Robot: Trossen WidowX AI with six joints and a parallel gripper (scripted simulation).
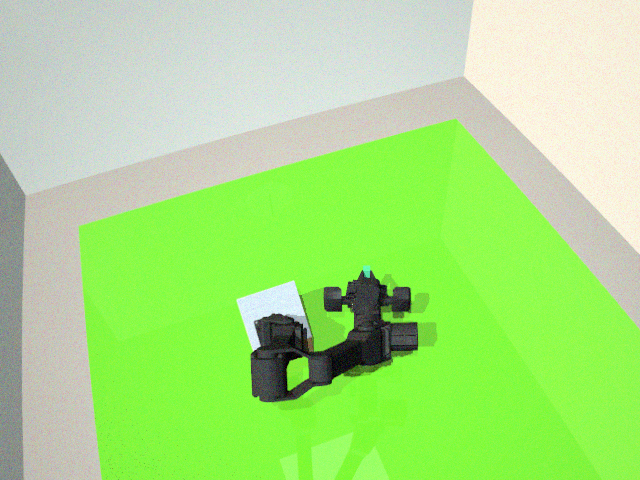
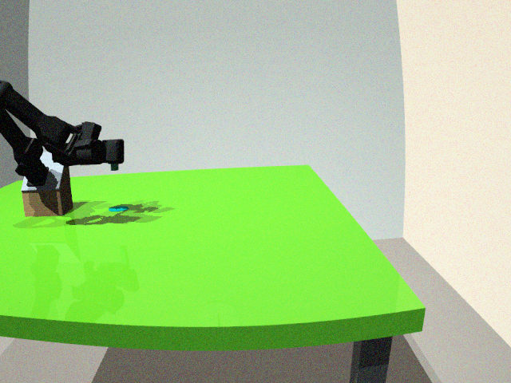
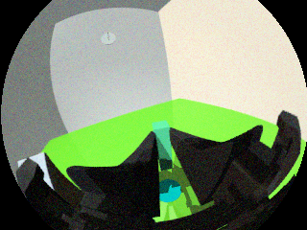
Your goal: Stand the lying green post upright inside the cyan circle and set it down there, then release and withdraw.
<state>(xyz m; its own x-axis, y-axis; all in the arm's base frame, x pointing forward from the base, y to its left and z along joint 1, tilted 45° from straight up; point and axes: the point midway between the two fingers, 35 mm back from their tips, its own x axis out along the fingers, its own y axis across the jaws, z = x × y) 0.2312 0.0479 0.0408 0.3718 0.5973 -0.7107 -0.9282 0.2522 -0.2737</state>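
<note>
My gripper tip is 16 cm above the cyan circle. Also, from my gripper tip: green post 2 cm below.
</note>
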